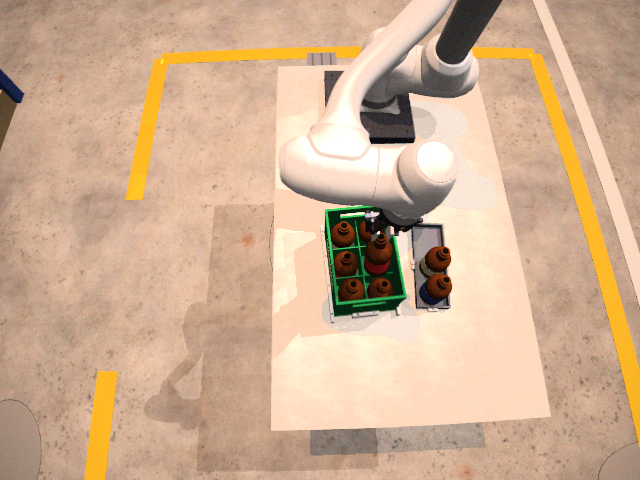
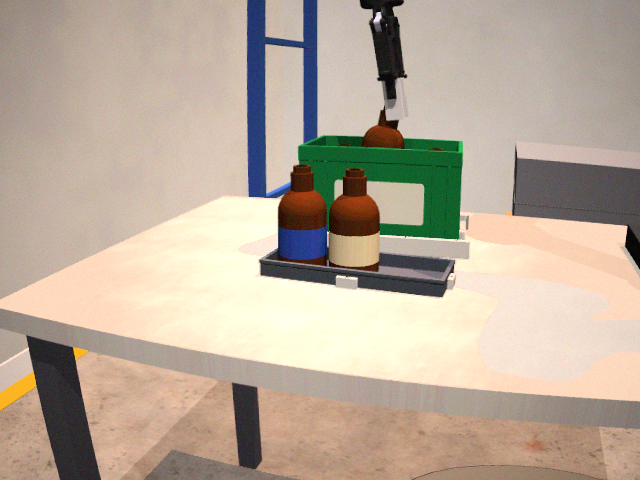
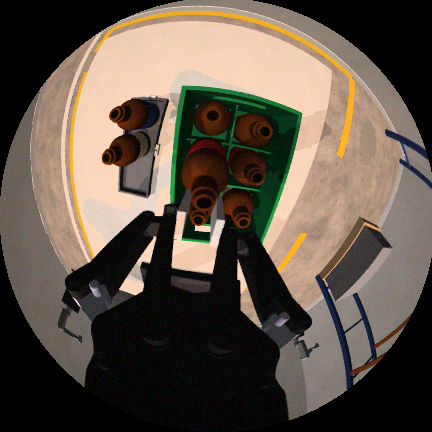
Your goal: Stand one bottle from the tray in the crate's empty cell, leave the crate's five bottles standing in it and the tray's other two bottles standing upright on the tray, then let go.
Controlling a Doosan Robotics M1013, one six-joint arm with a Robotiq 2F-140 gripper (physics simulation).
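Frame: origin at the arm's base, x ahead, y left, z up, level; metres.
Seen in the pictures: gripper, fingertip midpoint: (image 1: 379,235) (image 2: 397,118) (image 3: 201,202); arm's base, origin of the base link: (image 1: 373,96).
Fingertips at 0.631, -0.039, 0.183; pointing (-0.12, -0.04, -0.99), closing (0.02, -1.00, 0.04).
Observation:
Offsets run from my fingertips to a thing's top centre, as dx, dy, dz. Level surfaces: height alone.
The red-labelled bottle {+0.026, +0.003, +0.023} (image 1: 377,253) (image 2: 379,136) (image 3: 204,170) is in the middle cell of the crate's tray-side column, leaning slightly. Its shoulder rises above the rim of the green crate {+0.028, -0.037, -0.046} (image 1: 341,308) (image 2: 444,196) (image 3: 178,120), higher than the other bottles; its base is hidden. My gripper (image 1: 381,231) (image 2: 395,109) (image 3: 201,202) is shut on its neck. The other five bottles stand in their cells, one partly hidden behind the fingers. The blue-labelled bottle {+0.103, +0.185, -0.061} (image 1: 439,284) (image 2: 302,242) (image 3: 132,114) and cream-labelled bottle {+0.020, +0.192, -0.061} (image 1: 438,258) (image 2: 354,248) (image 3: 125,150) stand upright on the tray {+0.014, +0.188, -0.196} (image 1: 426,235) (image 2: 403,283) (image 3: 135,177).
The tray lies beside the crate with a narrow gap between them. Light-coloured brackets sit around both on the table {dz -0.222} (image 1: 408,382) (image 2: 206,310). The arm reaches over the crate's end near its dark base plate (image 1: 387,129). A blue rack (image 2: 256,103) stands beyond the table.

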